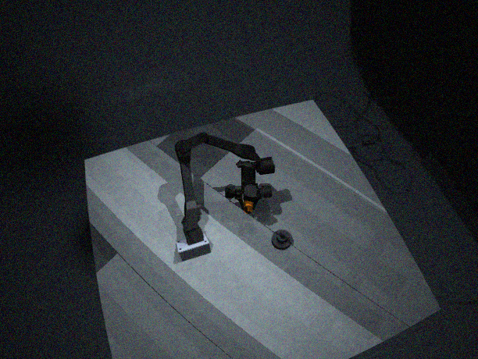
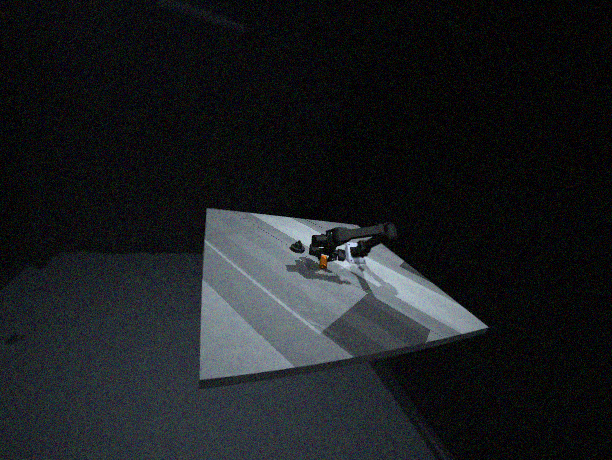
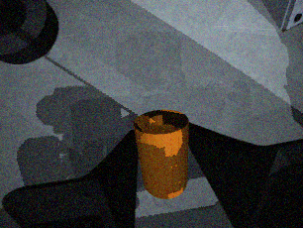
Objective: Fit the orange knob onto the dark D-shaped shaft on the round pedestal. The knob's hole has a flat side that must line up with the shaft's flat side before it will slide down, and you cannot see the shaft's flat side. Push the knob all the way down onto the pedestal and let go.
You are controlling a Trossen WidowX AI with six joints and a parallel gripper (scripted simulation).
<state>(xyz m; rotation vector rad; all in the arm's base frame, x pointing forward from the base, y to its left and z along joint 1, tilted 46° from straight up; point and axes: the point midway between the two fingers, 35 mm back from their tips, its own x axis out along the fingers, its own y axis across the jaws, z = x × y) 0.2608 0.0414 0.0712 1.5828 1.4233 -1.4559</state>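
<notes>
Right now my gripper tip is 2 cm to the right of the orange knob and 1 cm short of it. From my gripper tip the other things lie so: dark round pedestal (17 cm to the right, 7 cm ahead).
</notes>
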